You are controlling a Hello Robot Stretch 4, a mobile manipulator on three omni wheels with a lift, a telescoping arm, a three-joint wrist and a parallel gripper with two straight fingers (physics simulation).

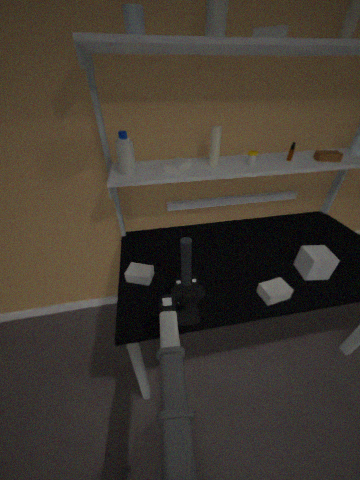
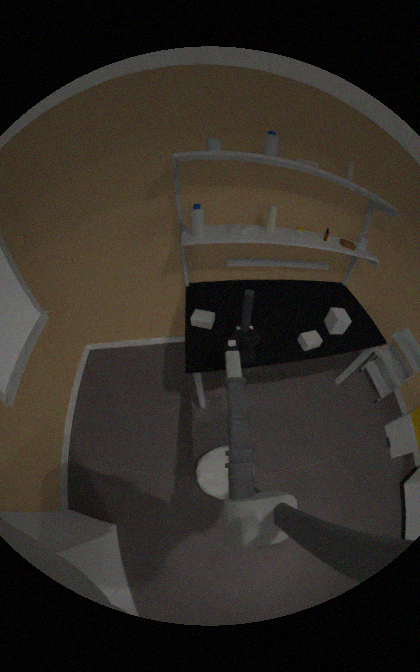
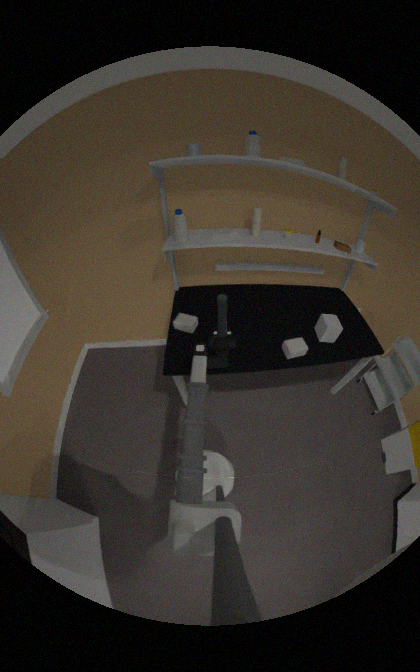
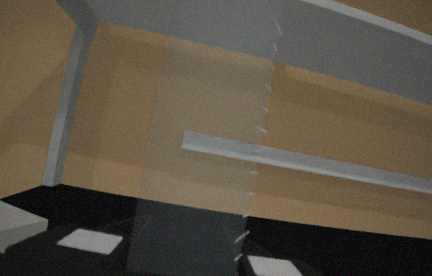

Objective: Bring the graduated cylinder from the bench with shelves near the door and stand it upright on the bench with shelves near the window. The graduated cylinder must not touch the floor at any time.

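Frame: origin at the robot's base, x right, y ahead, z up, level; millimetres.
Seen in the pictures: gripper, fingertip midpoint: (image 1: 184, 273) (image 4: 185, 240).
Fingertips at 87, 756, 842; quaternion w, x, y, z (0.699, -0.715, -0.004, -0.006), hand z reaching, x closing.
Note:
Pixels of each thing's top centre, then the offset from my fingertips to it, as dx, dy, dz. "pt": a spot on its surface instead. Level surfaces: height alone.
- graduated cylinder, middle of its top: (image 1: 186, 240) -1, -57, +229
- black-topped bench with shelves, its level: dz -107
- white block, middle of its top: (image 1: 139, 269) -215, +96, -49
- larger white box, middle of its top: (image 1: 319, 252) +672, +38, +23
- lower shelf, its level: dz +350
- blue-capped bottle, surface spot: (image 1: 125, 156) pt -223, +303, +437
The graduated cylinder (image 1: 186, 260) (image 2: 247, 309) (image 3: 222, 314) (image 4: 205, 170) is a clear, slim tube with white tick marks, close to upright. My gripper (image 1: 186, 282) (image 2: 245, 328) (image 3: 222, 333) (image 4: 185, 240) is shut on it, one finger pad on each side, with the tube rising above the fingers. Both are over the front left part of a black-topped bench with shelves (image 1: 240, 240) (image 2: 280, 295) (image 3: 270, 300) (image 4: 350, 250). The cylinder's base is hidden behind the gripper, so contact with the bench top cannot be told. Neither door nor window can be made out.
A white block (image 1: 139, 273) lies left of the gripper; another block (image 1: 275, 291) and a larger white box (image 1: 316, 262) lie to the right. The lower shelf (image 1: 190, 170) holds a blue-capped bottle (image 1: 125, 156) and other items. A chair (image 2: 392, 365) stands right of the bench.

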